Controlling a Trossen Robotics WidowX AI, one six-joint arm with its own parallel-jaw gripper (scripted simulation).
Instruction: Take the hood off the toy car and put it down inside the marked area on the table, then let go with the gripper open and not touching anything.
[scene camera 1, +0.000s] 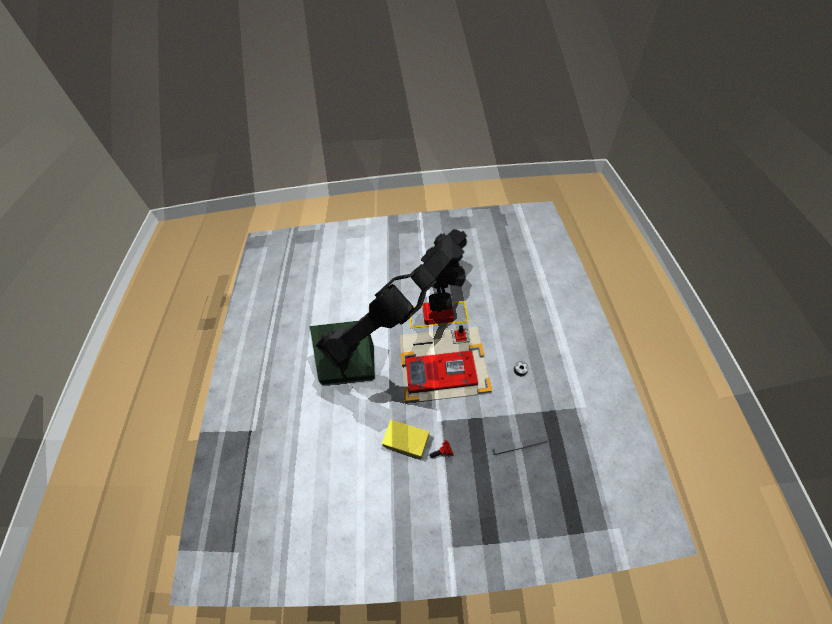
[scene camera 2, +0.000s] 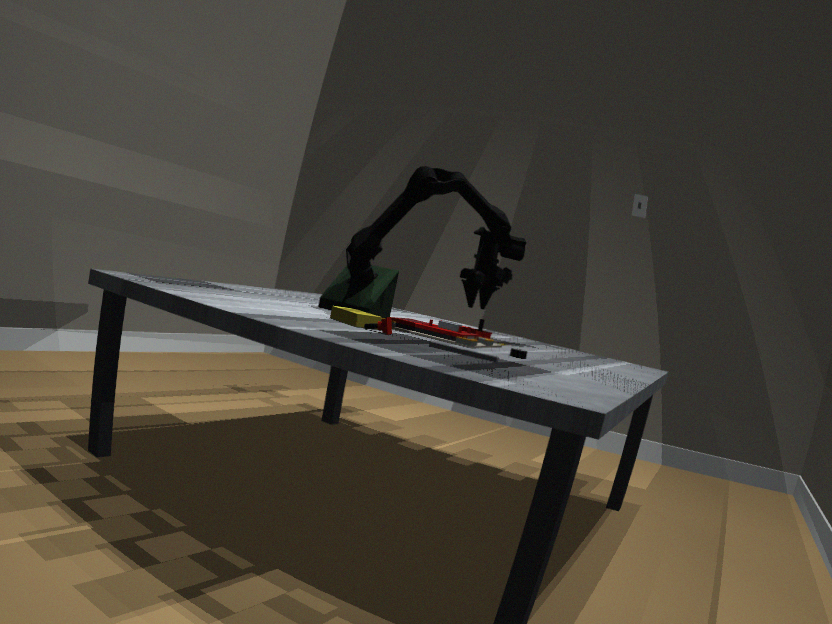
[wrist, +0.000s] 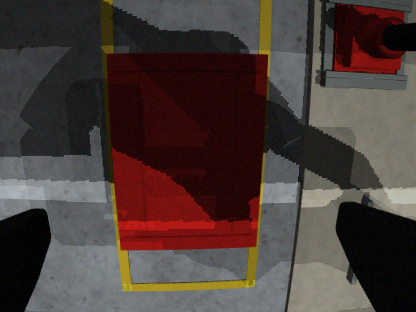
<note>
The gripper (scene camera 2: 476, 308) is open and holds nothing. Further things: a yellow block (scene camera 1: 407, 439).
The gripper shows as well in scene camera 1 (scene camera 1: 437, 299) and in the wrist view (wrist: 196, 222). The wrist view misses the yellow block: it is out of frame.
</note>
